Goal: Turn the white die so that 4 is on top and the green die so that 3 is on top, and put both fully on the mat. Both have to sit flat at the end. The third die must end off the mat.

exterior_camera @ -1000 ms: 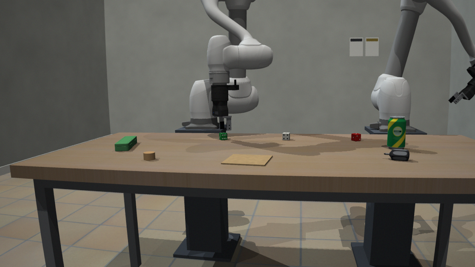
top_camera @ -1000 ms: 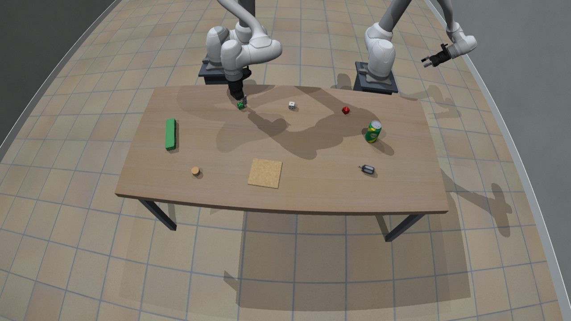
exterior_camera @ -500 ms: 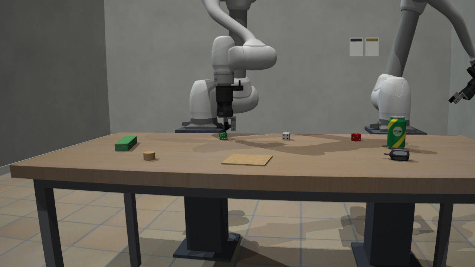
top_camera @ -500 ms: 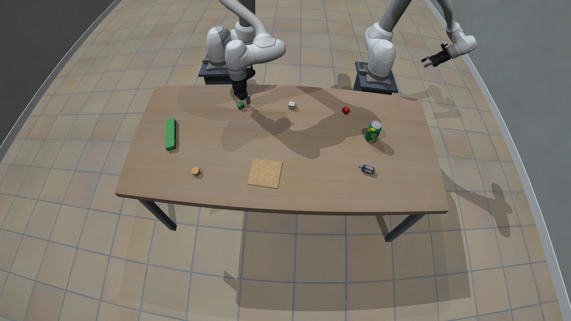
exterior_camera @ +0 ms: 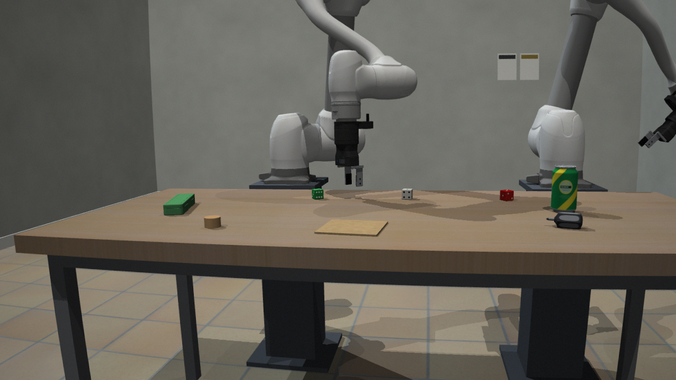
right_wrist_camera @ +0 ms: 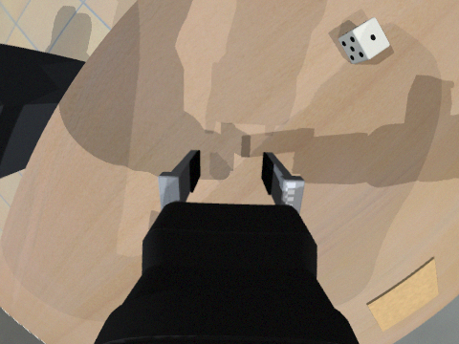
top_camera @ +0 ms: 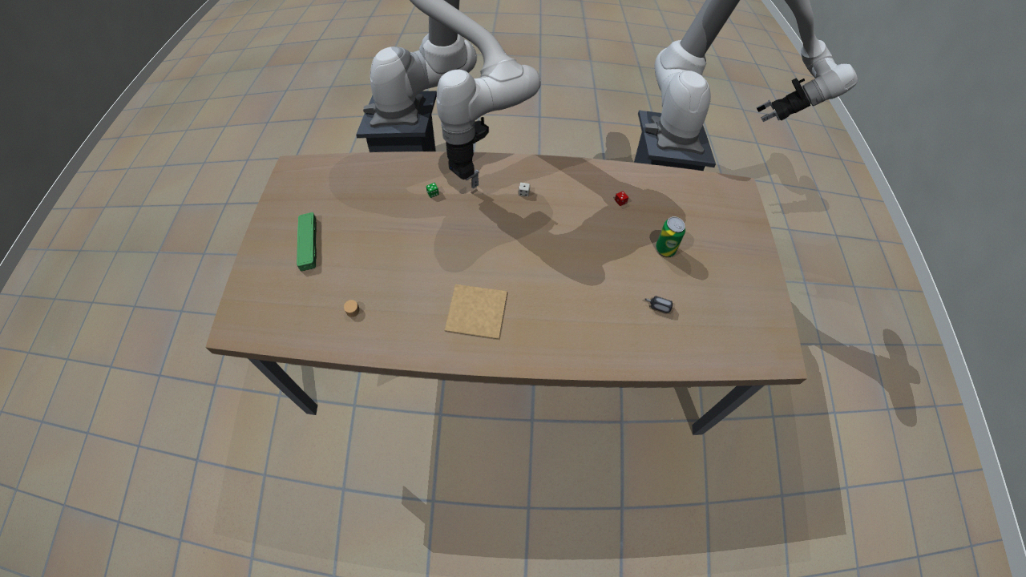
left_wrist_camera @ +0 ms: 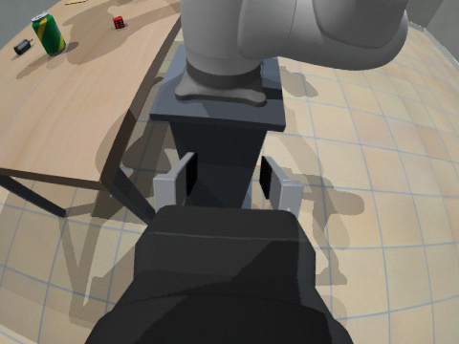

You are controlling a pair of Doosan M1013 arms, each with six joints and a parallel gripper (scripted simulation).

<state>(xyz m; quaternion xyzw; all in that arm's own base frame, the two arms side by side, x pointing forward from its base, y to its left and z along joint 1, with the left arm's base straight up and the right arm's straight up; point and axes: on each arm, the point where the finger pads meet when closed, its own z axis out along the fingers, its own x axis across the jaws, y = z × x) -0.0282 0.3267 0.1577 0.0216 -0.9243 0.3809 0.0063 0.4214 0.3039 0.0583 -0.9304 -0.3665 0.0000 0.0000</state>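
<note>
Right now my right hand is 10 mm past the white die, 170 mm to the right of it and 40 mm above it. Also, from my right hand: tan mat: 420 mm ahead, 80 mm to the left, 60 mm below; then red die: 10 mm behind, 470 mm to the left, 40 mm below; then green die: 20 mm ahead, 110 mm to the right, 40 mm below.
</note>
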